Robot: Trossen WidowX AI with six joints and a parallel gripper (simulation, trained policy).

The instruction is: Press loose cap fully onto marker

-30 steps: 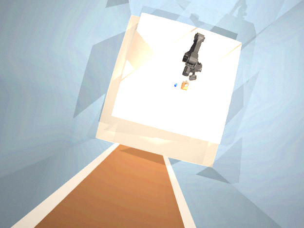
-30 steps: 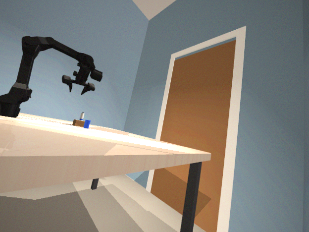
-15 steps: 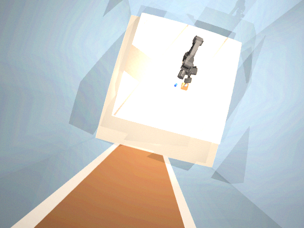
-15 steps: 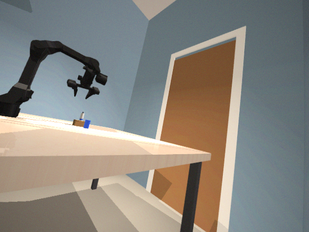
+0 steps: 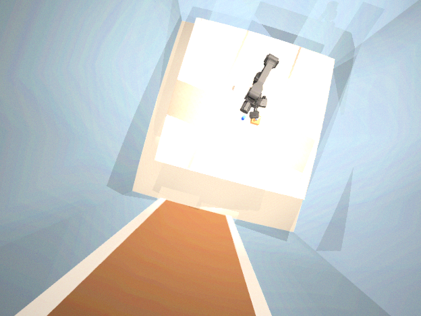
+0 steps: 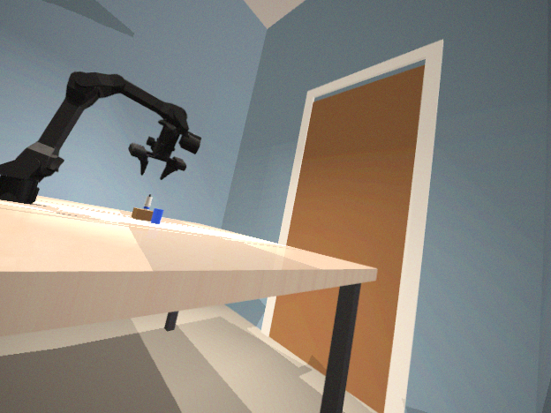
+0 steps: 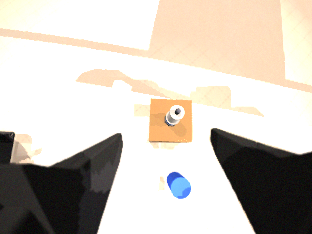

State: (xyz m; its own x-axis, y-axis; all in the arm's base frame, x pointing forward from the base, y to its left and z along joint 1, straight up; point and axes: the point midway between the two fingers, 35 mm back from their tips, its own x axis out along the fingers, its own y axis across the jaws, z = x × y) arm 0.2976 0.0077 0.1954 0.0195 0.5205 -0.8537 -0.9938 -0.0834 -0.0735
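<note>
Now: gripper tip 14 cm above the blue cap, 6 cm to the left of it and 4 cm short of it. Round my gripper tip: holder block: 15 cm below, 4 cm to the left, 2 cm ahead.
</note>
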